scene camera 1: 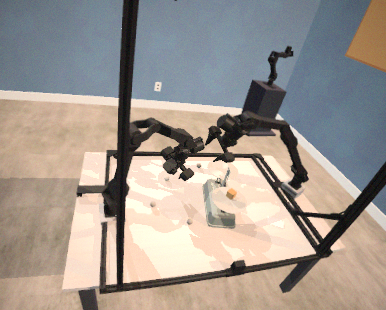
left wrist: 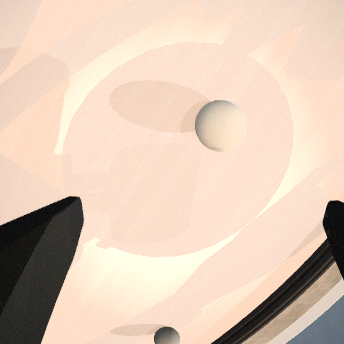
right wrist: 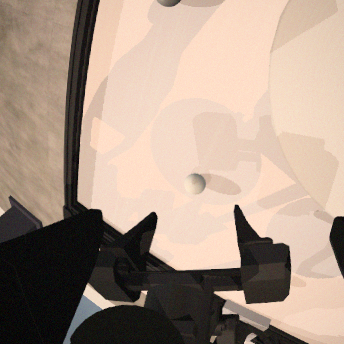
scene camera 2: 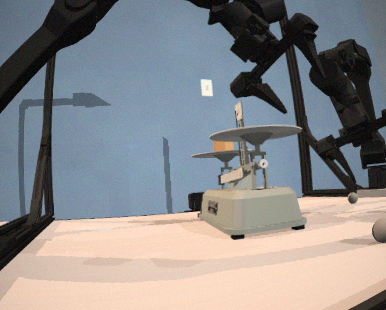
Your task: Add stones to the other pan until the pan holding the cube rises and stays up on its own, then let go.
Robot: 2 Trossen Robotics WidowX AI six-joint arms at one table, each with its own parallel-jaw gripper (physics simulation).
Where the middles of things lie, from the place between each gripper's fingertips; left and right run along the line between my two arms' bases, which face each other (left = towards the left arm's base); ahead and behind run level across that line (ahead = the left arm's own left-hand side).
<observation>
Now: the grey balance scale point(scene camera 2: 243, 208) 15 cm behind my right hand, 4 cm to the right of it and 9 cm below it.
My left hand is 19 cm past the grey balance scale, 19 cm to the left of it and 4 cm below it.
</observation>
